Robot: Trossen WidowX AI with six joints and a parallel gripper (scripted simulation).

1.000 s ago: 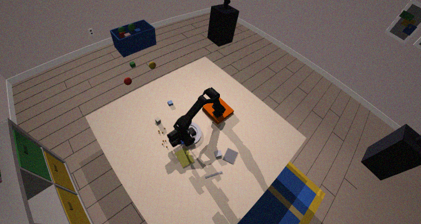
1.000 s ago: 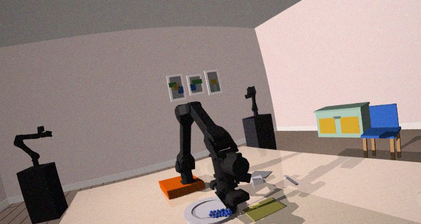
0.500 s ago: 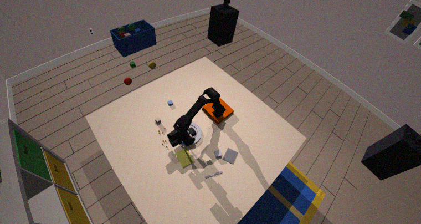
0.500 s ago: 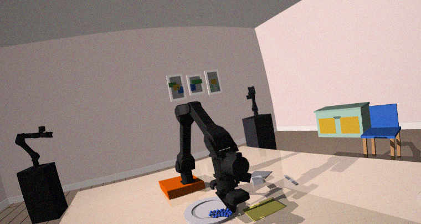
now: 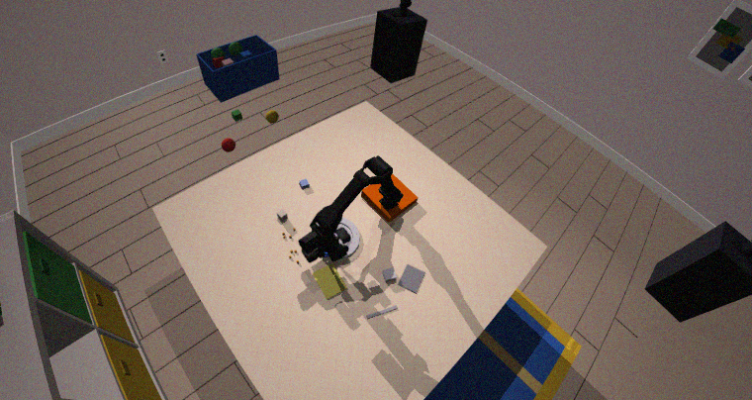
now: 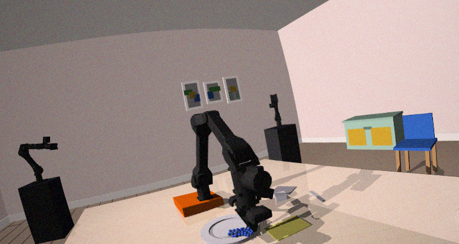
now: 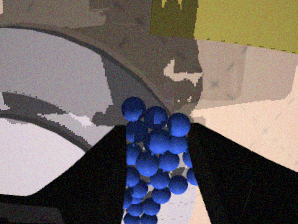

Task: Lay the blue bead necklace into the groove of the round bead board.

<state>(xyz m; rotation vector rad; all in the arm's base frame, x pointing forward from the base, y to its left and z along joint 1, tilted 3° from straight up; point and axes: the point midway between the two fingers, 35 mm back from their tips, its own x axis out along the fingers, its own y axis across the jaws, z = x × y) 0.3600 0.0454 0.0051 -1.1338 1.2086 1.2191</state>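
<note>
The round bead board lies 8 cm behind my gripper tip, 5 cm to the right of it and 1 cm below it. Also, from my gripper tip: yellow sheet 9 cm to the left, 5 cm ahead, 2 cm below; small grey block 21 cm to the left, 15 cm behind; pale cube 26 cm to the right, 6 cm ahead.
</note>
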